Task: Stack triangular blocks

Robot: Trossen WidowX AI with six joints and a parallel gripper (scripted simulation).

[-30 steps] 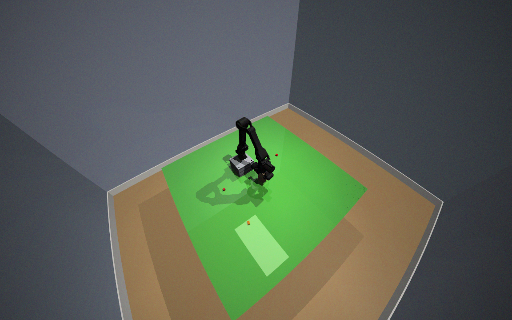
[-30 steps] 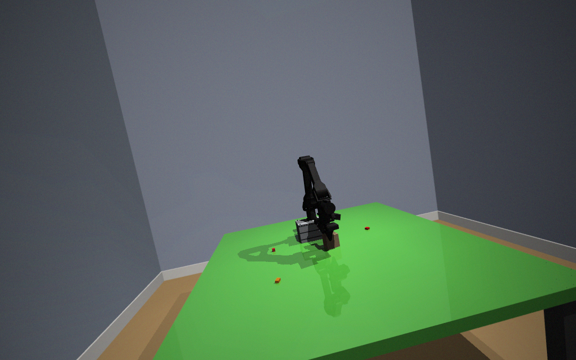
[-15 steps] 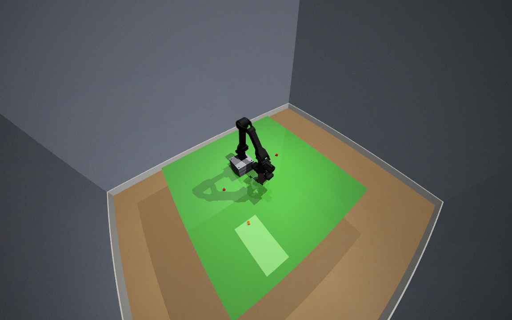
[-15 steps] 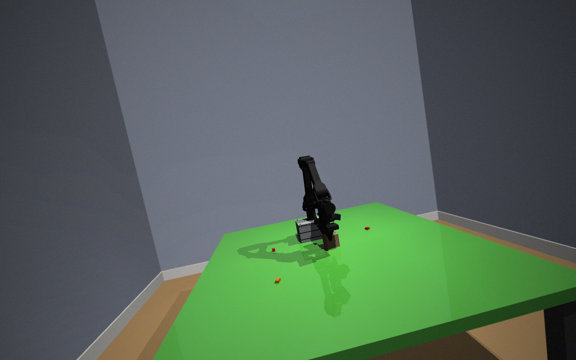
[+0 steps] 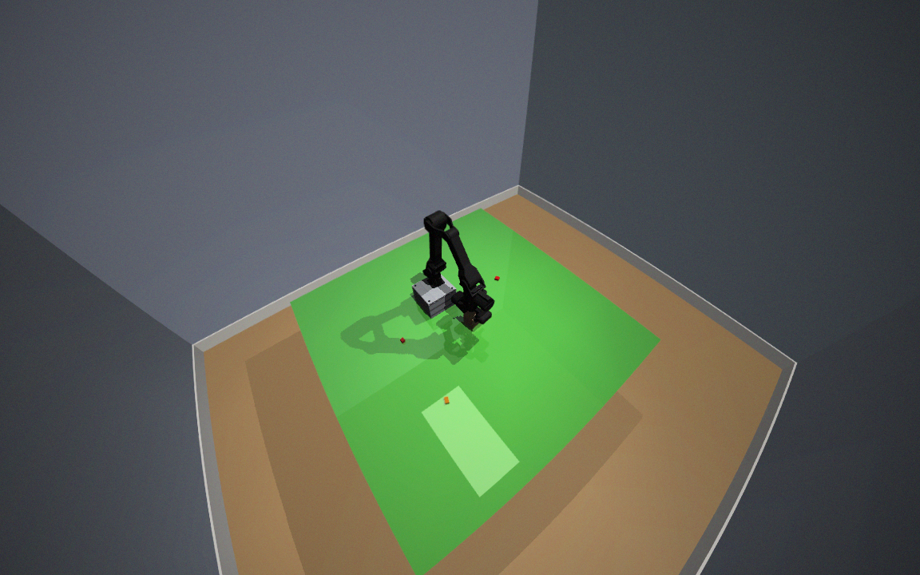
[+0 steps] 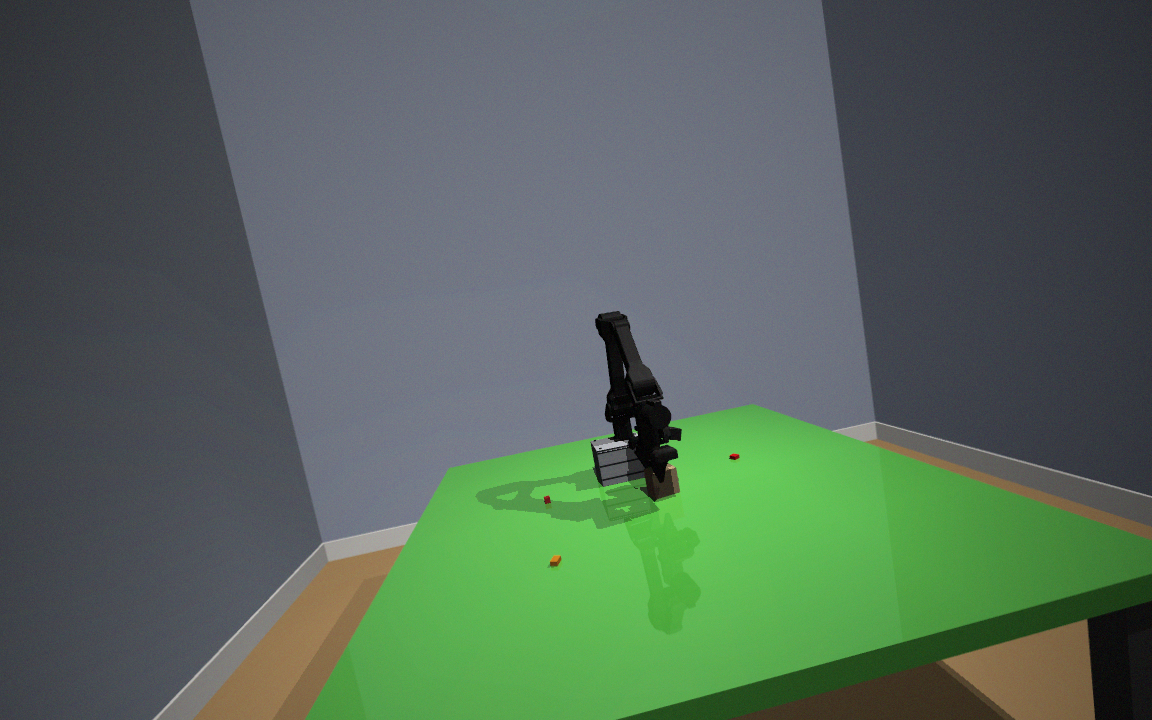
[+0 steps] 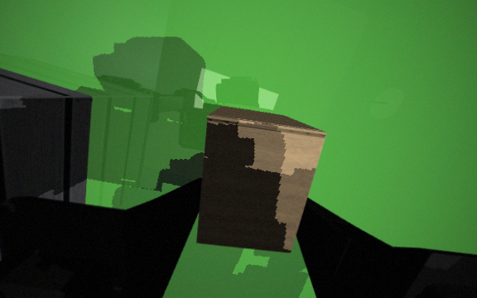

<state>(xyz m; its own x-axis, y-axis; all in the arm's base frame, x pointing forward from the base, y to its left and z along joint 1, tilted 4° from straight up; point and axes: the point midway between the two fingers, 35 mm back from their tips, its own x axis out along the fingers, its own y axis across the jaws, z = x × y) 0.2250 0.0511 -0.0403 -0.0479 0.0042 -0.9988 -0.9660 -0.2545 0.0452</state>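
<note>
Right now the triangular block is 10 mm above my gripper tip. Round my gripper tip: orange piece 270 mm to the right, 250 mm ahead, 40 mm below; red cube 310 mm to the right, 80 mm behind, 30 mm below.
</note>
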